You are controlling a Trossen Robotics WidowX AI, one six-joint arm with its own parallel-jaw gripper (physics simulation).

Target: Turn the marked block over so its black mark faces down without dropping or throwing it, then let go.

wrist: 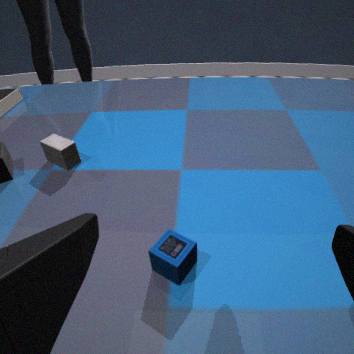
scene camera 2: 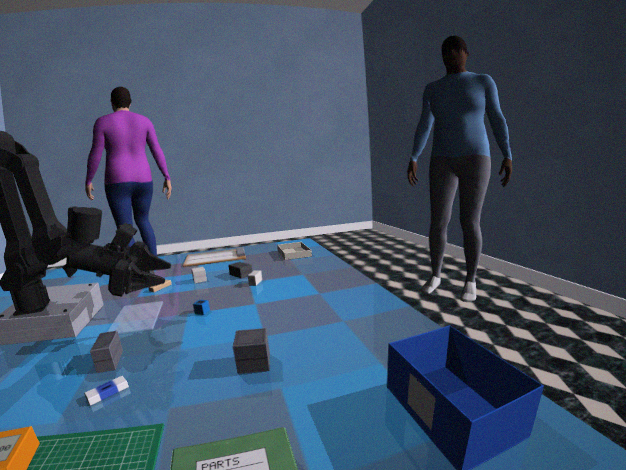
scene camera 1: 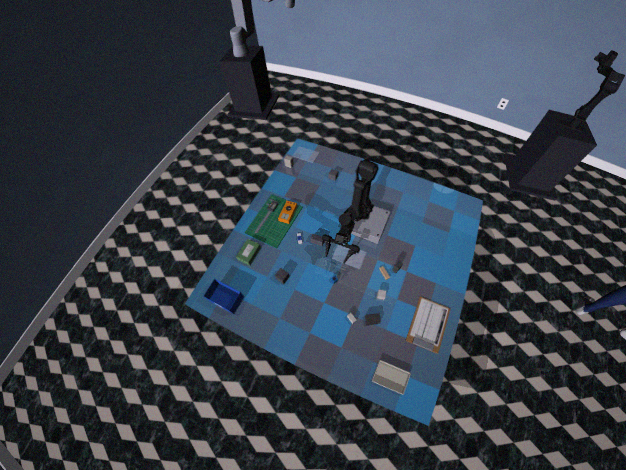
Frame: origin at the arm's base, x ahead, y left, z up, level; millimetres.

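Seen in the pictures: gripper, between the fingertips: point(wrist: 216, 231) point(scene camera 2: 168, 273) point(scene camera 1: 334, 260); arm's base, origin of its link: point(scene camera 2: 32, 307) point(scene camera 1: 363, 213).
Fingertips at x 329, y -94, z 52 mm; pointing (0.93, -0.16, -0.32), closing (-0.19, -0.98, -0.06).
Pixels of each thing's middle, then the offset from my fingertips to it. Level surfaces: height alone.
- small blue cube, middle of its body: point(wrist: 173, 256) point(scene camera 2: 201, 307) point(scene camera 1: 334, 279) dy +15, dx +61, dz -100 mm
- tiled mat, height of its surface: dz -113 mm
- white block, middle of its body: point(wrist: 60, 151) point(scene camera 2: 255, 277) point(scene camera 1: 351, 318) dy +138, dx +234, dz -98 mm
- dark block, middle of its body: point(scene camera 2: 240, 269) point(scene camera 1: 372, 319) dy +237, dx +217, dz -96 mm
- wooden piece, middle of its body: point(scene camera 2: 160, 285) point(scene camera 1: 384, 272) dy +259, dx -33, dz -106 mm
- blue bin, middle of its body: point(scene camera 2: 455, 387) point(scene camera 1: 224, 296) dy -497, dx +288, dz -76 mm
The marked block is a small blue cube point(scene camera 1: 334, 278) point(scene camera 2: 201, 307) point(wrist: 173, 255) standing on the tiled mat point(scene camera 1: 323, 323). In the wrist view its black square mark shows on its top face. My gripper point(scene camera 1: 337, 258) point(scene camera 2: 166, 273) point(wrist: 216, 231) is wide open and empty. It hangs above the mat, on the robot-base side of the cube, and touches nothing that I can see. In the wrist view the cube appears between the two fingers, lower than the fingertips and nearer the left finger.
A white block point(scene camera 1: 351, 318) point(scene camera 2: 255, 277) point(wrist: 60, 151) and a dark block point(scene camera 1: 372, 319) point(scene camera 2: 240, 269) lie beyond the cube. A wooden piece point(scene camera 1: 384, 272) point(scene camera 2: 160, 285) lies to one side. Dark blocks point(scene camera 1: 282, 275) point(scene camera 2: 251, 350) and a blue bin point(scene camera 1: 224, 295) point(scene camera 2: 429, 389) stand elsewhere.
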